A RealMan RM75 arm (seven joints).
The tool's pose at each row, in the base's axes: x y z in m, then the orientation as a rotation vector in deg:
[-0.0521 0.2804 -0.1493 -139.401 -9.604 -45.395]
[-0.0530 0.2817 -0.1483 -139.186 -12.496 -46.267]
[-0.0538 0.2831 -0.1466 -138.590 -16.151 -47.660]
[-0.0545 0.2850 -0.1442 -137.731 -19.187 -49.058]
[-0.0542 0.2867 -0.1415 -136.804 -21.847 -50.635]
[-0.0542 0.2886 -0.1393 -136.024 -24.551 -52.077]
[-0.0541 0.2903 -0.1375 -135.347 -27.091 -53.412]
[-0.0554 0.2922 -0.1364 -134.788 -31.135 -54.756]
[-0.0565 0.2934 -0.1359 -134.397 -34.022 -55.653]
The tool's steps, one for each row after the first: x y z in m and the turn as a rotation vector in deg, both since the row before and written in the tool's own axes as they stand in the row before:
[-0.0002 -0.0018 -0.0004 0.431 0.010 -2.229]
[0.0003 -0.0022 -0.0007 0.686 0.291 -2.862]
[0.0010 -0.0029 -0.0008 0.760 0.503 -2.408]
[0.0020 -0.0024 -0.0006 0.651 0.715 -2.205]
[0.0016 -0.0024 -0.0003 0.523 0.560 -2.234]
[0.0015 -0.0020 0.0000 0.404 0.485 -2.113]
[0.0001 -0.0025 -0.0002 0.416 0.081 -3.208]
[-0.0002 -0.0017 -0.0001 0.259 0.005 -2.281]

